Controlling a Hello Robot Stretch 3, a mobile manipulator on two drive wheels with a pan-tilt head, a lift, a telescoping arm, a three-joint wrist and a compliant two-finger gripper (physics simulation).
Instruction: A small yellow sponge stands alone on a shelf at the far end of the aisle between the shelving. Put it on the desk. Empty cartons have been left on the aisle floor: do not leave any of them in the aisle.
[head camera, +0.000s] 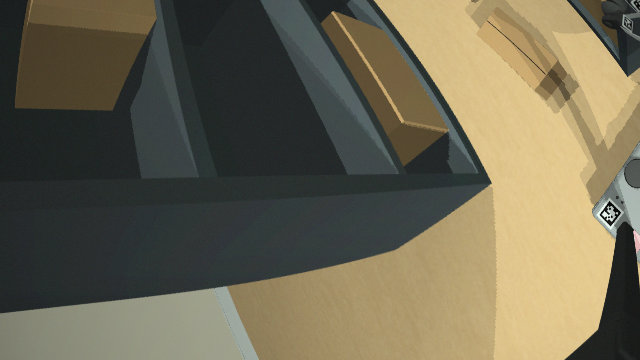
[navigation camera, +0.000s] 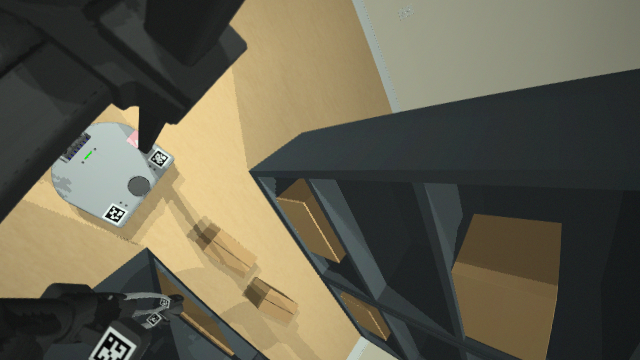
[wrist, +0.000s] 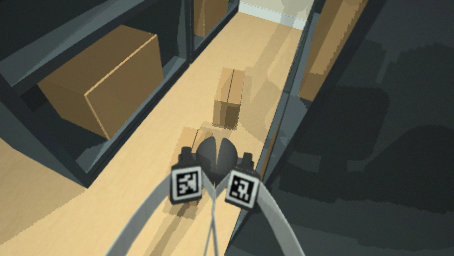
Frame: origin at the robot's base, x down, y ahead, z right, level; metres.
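Seen in the pictures: gripper, fingertip midpoint: (head camera: 607, 6) (navigation camera: 178, 308) (wrist: 216, 154); robot's base at its link origin: (head camera: 635, 174) (navigation camera: 138, 183).
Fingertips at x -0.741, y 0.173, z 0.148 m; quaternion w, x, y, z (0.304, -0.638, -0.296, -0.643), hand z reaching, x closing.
Pixels of each thing's top centre, then the offset from my fingertips to it.
- nearer carton at its top centre: (head camera: 515, 45) (wrist: 189, 155) (navigation camera: 232, 254) dy +0.321, dx +0.561, dz -0.086 m
- farther carton at its top centre: (wrist: 230, 84) (navigation camera: 279, 307) dy +0.737, dx +0.561, dz +0.058 m
Two tan cartons lie on the aisle floor. The nearer carton (head camera: 520, 47) (navigation camera: 231, 252) (wrist: 188, 141) is partly behind the fingers in the wrist view. The farther carton (navigation camera: 276, 303) (wrist: 229, 92) lies beyond it, a short gap away. My gripper (navigation camera: 175, 304) (wrist: 216, 154) is shut, its two round fingertips touching with no object between them. It is held above floor level, beside the shelving and short of both cartons. In the head view part of the gripper shows at the top right corner. The yellow sponge and the desk do not show in these views.
Dark shelving (head camera: 250, 230) (navigation camera: 475, 135) (wrist: 70, 162) holding brown boxes (head camera: 75, 65) (navigation camera: 505, 280) (wrist: 125, 75) borders one side of the aisle. A second dark unit (navigation camera: 122, 275) (wrist: 375, 165) stands close beside the gripper. My base (navigation camera: 100, 172) is at the aisle mouth. A pale wall closes the far end.
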